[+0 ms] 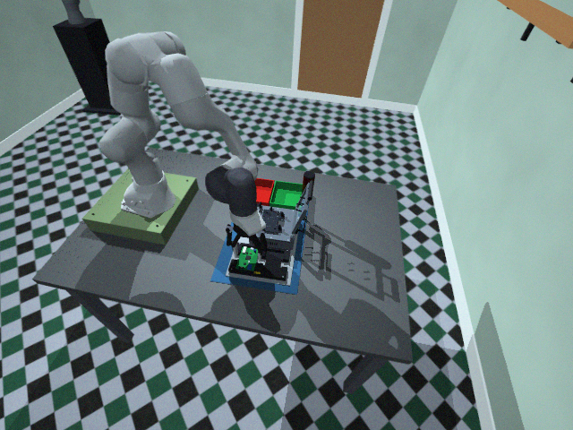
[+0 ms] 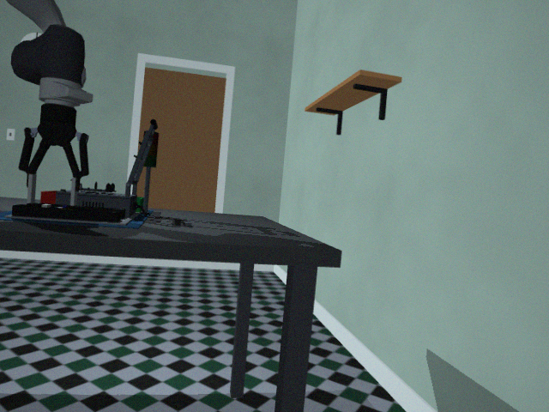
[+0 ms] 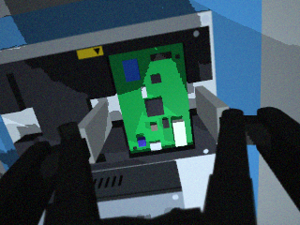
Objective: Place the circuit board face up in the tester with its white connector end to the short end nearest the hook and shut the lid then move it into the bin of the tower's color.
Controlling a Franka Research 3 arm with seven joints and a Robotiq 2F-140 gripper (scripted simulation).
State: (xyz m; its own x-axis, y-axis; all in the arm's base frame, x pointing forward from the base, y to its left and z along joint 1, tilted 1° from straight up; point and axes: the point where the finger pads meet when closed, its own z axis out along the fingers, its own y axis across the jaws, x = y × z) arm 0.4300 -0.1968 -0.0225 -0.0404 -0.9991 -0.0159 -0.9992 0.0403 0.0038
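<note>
My hand is 40 mm above the green circuit board. Round my hand: tester lid: 190 mm ahead, 160 mm to the left, 130 mm above; then tester plate: 170 mm to the left, 70 mm ahead, 10 mm above; then black latch hook: 230 mm to the left, 30 mm above.
</note>
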